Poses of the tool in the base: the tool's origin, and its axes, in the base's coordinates. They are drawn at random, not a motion.
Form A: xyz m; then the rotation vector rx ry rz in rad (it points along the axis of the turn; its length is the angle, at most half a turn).
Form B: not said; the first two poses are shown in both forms.
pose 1, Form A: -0.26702, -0.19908, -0.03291, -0.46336, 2.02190, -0.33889
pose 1, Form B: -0.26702, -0.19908, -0.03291, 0.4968, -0.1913, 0.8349, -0.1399
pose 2, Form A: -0.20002, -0.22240, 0.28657, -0.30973, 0.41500, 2.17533
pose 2, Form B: -0.20002, -0.22240, 0.28657, 0.4374, -0.1246, 0.1669, 0.8748
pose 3, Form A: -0.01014, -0.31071, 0.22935, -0.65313, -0.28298, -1.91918
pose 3, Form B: -0.01014, -0.31071, 0.22935, 0.5204, -0.2725, -0.1181, -0.8006
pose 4, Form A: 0.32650, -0.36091, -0.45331, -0.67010, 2.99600, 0.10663
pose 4, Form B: 0.32650, -0.36091, -0.45331, 0.0349, -0.2180, 0.9747, 0.0347
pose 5, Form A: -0.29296, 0.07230, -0.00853, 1.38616, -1.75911, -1.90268
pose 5, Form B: -0.29296, 0.07230, -0.00853, 0.1013, 0.4693, -0.5955, -0.6441
